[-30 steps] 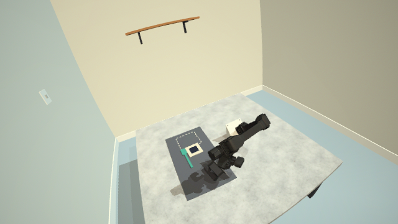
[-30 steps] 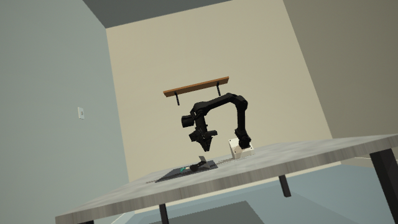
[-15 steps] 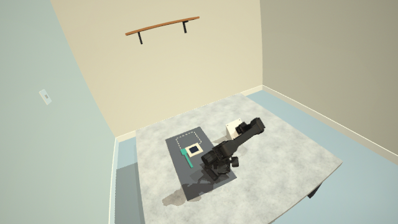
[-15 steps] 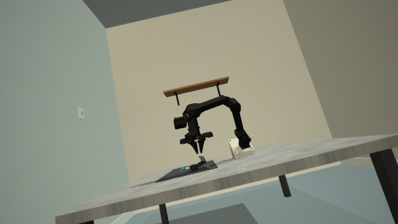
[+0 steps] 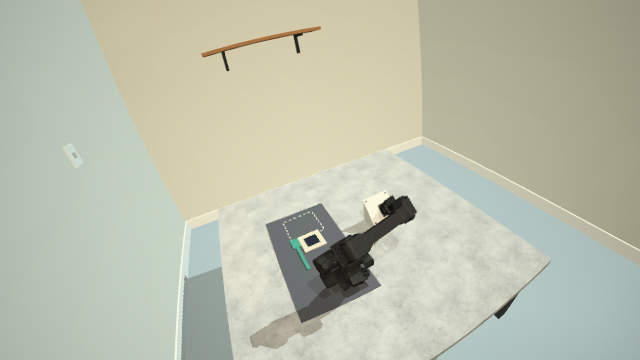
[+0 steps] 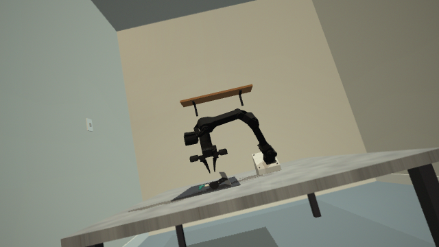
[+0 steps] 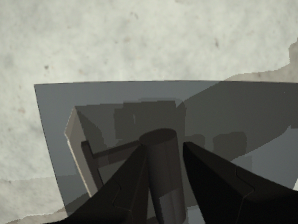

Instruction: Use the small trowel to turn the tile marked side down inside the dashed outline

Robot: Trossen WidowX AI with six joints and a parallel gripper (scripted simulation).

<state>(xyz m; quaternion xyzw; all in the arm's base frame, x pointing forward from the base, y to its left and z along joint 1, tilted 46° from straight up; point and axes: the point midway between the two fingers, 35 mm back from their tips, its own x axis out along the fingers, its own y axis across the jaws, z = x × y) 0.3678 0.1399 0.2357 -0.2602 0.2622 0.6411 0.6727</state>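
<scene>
Right now the trowel is 30 mm behind my gripper tip, 70 mm to the right of it and 60 mm below it. Round my gripper tip: dark mat (30 mm ahead, 300 mm to the right, 100 mm below); teal t-shaped piece (90 mm ahead, 330 mm to the right, 80 mm below); tile (10 mm ahead, 360 mm to the right, 80 mm below).
</scene>
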